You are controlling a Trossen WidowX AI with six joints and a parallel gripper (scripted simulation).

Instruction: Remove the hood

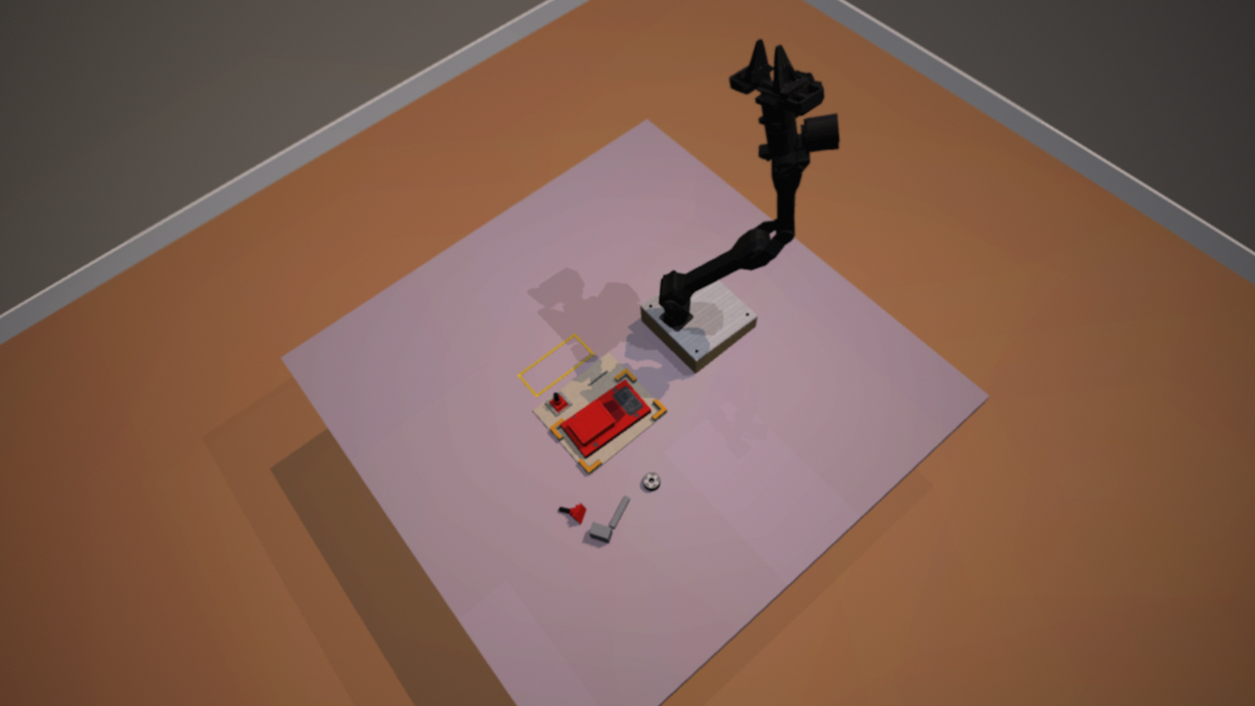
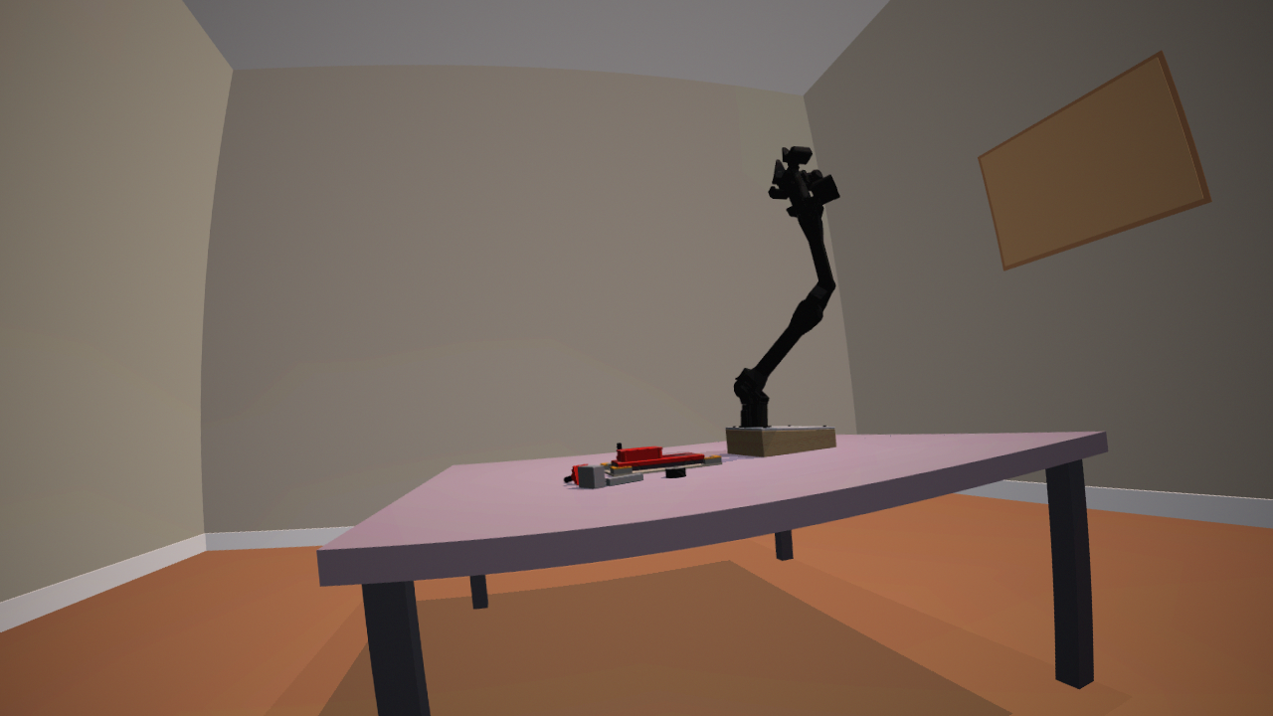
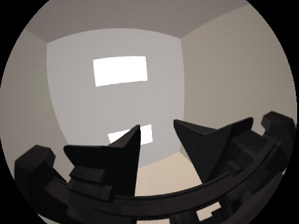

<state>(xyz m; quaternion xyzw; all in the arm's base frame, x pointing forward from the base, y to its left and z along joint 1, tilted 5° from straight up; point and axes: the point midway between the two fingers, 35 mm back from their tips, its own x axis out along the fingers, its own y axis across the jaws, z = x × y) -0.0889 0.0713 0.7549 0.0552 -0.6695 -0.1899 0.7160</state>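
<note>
My gripper tip is now 800 mm above the red hood, 500 mm short of it and 60 mm to the left of it. Also, from my gripper tip: wheel 840 mm below, 510 mm ahead, 140 mm to the left.
</note>
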